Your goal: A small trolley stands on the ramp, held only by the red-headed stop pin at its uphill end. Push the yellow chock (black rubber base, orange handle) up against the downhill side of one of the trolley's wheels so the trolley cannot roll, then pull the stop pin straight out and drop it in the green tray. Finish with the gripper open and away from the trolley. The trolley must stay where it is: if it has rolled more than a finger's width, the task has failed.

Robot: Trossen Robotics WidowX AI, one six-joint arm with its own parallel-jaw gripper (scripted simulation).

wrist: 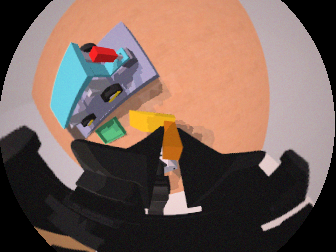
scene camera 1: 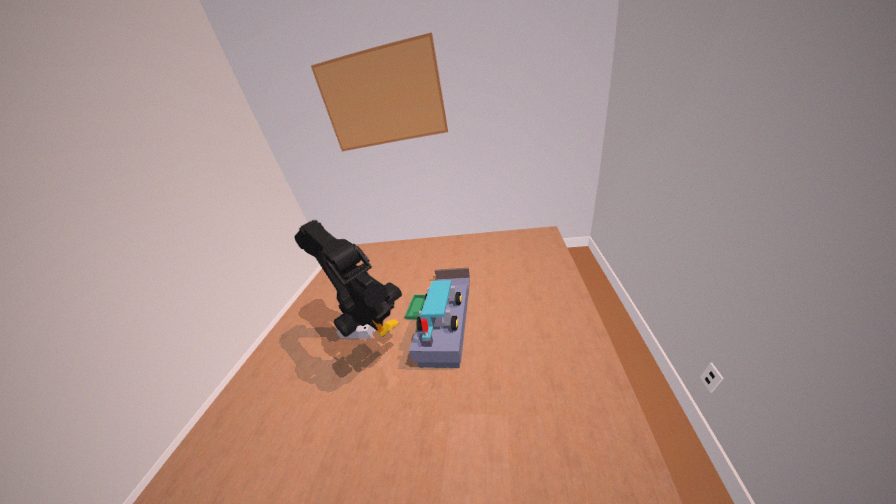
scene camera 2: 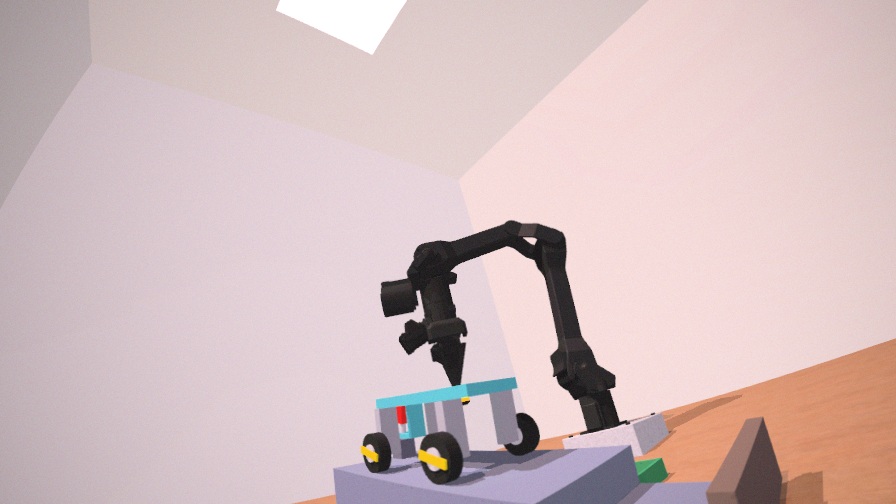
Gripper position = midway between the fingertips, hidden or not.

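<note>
The gripper (scene camera 2: 457,389) (wrist: 169,130) (scene camera 1: 379,327) is holding a yellow chock (wrist: 172,146). The scene also has a trolley (scene camera 2: 442,450) (wrist: 76,71) (scene camera 1: 436,299), along with a grey ramp (scene camera 1: 447,346) (wrist: 139,75).
</note>
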